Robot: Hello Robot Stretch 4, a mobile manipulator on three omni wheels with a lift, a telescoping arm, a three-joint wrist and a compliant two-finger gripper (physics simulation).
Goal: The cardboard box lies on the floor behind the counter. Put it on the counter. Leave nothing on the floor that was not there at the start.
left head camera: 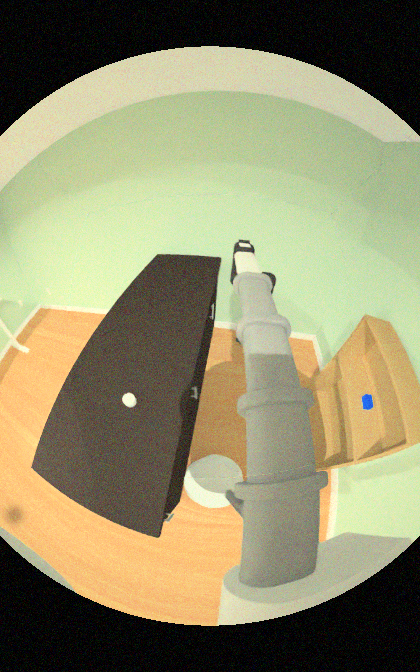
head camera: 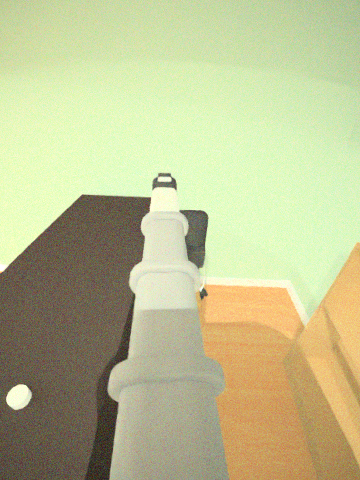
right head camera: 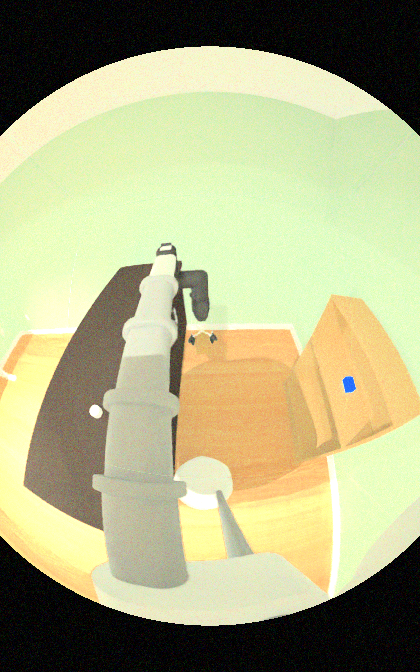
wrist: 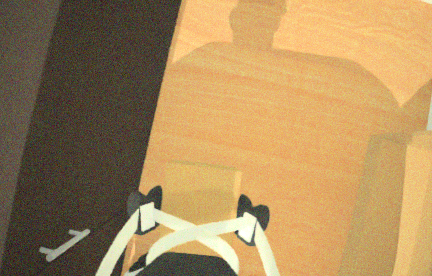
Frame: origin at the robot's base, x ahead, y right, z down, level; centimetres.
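Seen in the pictures: gripper, fingertip midpoint: (wrist: 199,205).
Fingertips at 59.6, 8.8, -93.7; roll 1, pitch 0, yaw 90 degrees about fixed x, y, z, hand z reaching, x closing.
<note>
Pixels of each thing's top centre, then the offset from my fingertips to it, as dx, dy, dz. Level surfaces: height alone.
- cardboard box, top centre: (wrist: 197,223) -0.6, +0.0, -3.8
- dark brown counter, surface height: dz +5.4
- small white disc, top centre: (head camera: 17,394) -28.2, -46.0, +3.0
My gripper (wrist: 198,210) (right head camera: 202,338) is shut on the cardboard box (wrist: 200,183), a small tan box held between the two black fingertips. It hangs high above the wooden floor, just to the right of the dark brown counter (head camera: 64,279) (left head camera: 130,350) (right head camera: 65,400) (wrist: 20,105). In the wrist view the counter's top edge and its front with a drawer handle (wrist: 64,243) lie left of the box. In the head view the extended arm (head camera: 167,343) hides most of the gripper and the box.
A small white disc (head camera: 19,397) (left head camera: 129,399) (right head camera: 95,411) lies on the counter top. A wooden shelf unit (head camera: 339,343) (left head camera: 380,350) (right head camera: 370,330) (wrist: 386,197) stands to the right, with a blue item (left head camera: 367,401) (right head camera: 349,384) in it. The green wall is close ahead.
</note>
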